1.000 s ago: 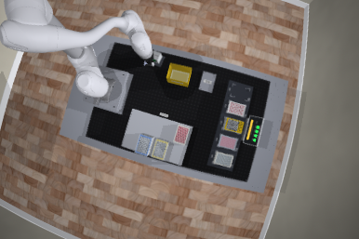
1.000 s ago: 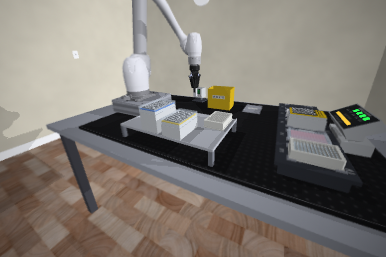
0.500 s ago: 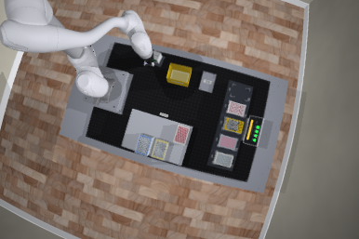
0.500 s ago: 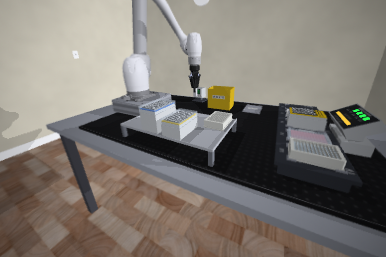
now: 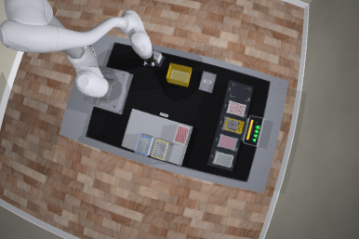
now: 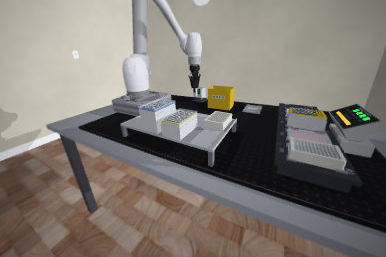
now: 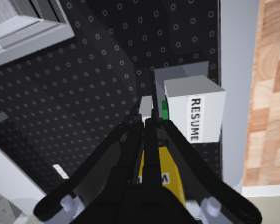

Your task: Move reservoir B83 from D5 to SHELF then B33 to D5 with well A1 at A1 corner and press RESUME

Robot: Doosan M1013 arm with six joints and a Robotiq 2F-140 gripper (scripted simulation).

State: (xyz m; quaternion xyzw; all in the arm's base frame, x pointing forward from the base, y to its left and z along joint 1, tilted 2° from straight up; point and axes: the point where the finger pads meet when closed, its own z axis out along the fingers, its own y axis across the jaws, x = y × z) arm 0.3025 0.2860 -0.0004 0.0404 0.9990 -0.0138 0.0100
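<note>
My gripper is now 1 cm short of the key post, 4 cm to the right of it and 1 cm above it. The rest, counted from my hand: grey nest 43 cm ahead, 1 cm to the left, 7 cm below; shelf 20 cm ahead, 49 cm to the right, 2 cm below; yellow box 22 cm ahead, 2 cm to the right, 4 cm below.
</note>
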